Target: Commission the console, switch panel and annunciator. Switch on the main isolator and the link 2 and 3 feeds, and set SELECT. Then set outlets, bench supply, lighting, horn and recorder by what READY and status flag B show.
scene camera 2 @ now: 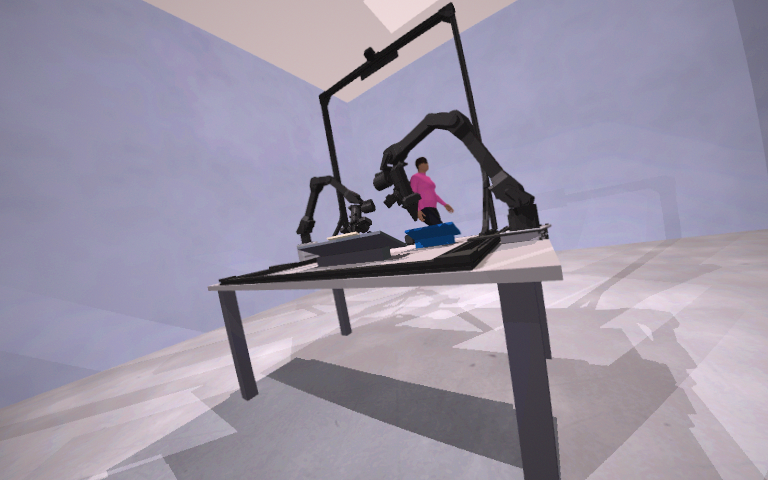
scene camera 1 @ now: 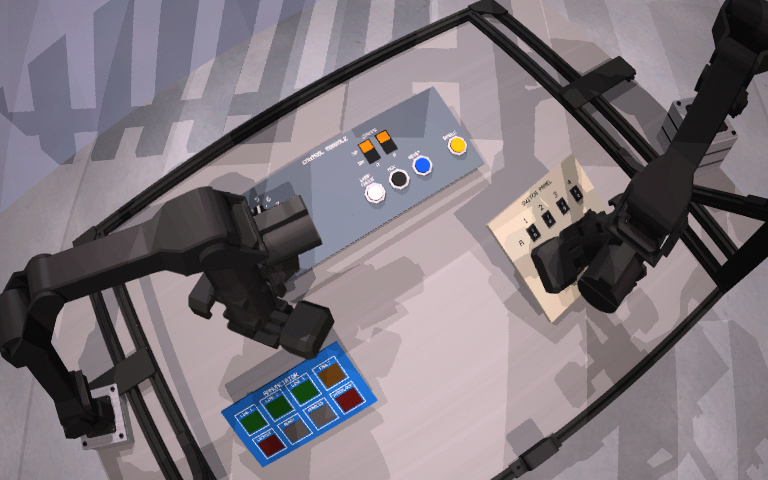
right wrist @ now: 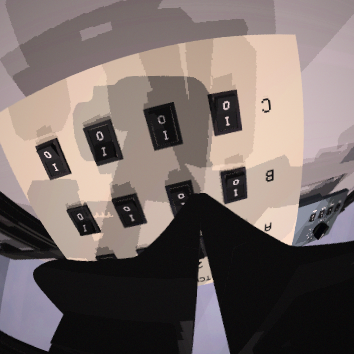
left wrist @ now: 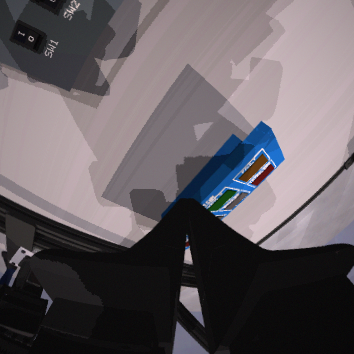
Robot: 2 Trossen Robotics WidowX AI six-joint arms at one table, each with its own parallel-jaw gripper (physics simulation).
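Pixels of known places: left gripper, fingertip midpoint: [scene camera 2: 416,221] [scene camera 1: 276,345] [left wrist: 185,204]; right gripper, fingertip midpoint: [right wrist: 197,199]; left arm's base, link origin: [scene camera 2: 525,228] [scene camera 1: 98,416]; right arm's base, link origin: [scene camera 2: 306,243].
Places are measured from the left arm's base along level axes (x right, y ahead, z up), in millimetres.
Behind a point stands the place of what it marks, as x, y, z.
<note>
The grey console [scene camera 1: 339,223] @[-179, 493, 22] [scene camera 2: 351,245] @[-239, 477, 37] [left wrist: 65,75] @[-119, 347, 12] has status flag A [scene camera 1: 368,151] @[-265, 568, 50] and flag B [scene camera 1: 386,141] @[-273, 599, 50], both with orange upper halves. The left arm hides the SELECT knob; SW1 [left wrist: 27,36] @[-154, 353, 27] shows in the left wrist view. The blue annunciator [scene camera 1: 339,350] @[14, 441, 49] [scene camera 2: 433,232] @[63, 349, 26] [left wrist: 265,136] @[8, 436, 53] has dull green, amber, red and grey windows, READY among the grey. My left gripper [scene camera 2: 414,217] @[-7, 366, 82] [left wrist: 185,204] @[-7, 366, 82] is shut and empty, above the annunciator's upper-edge side. My right gripper [right wrist: 197,199] @[-21, 775, 50] is shut and empty over the cream switch panel [scene camera 1: 502,227] @[-62, 698, 84] [right wrist: 280,65] @[52, 738, 17], hiding some rockers.
The console also carries a white button [scene camera 1: 374,193] @[-201, 555, 35], a black button [scene camera 1: 398,178] @[-212, 597, 35], a blue button [scene camera 1: 421,165] @[-222, 636, 35] and a yellow button [scene camera 1: 457,145] @[-237, 701, 35]. Black frame rails [scene camera 1: 283,114] @[-459, 453, -21] border the table. A person in pink [scene camera 2: 425,192] stands behind the table in scene camera 2.
</note>
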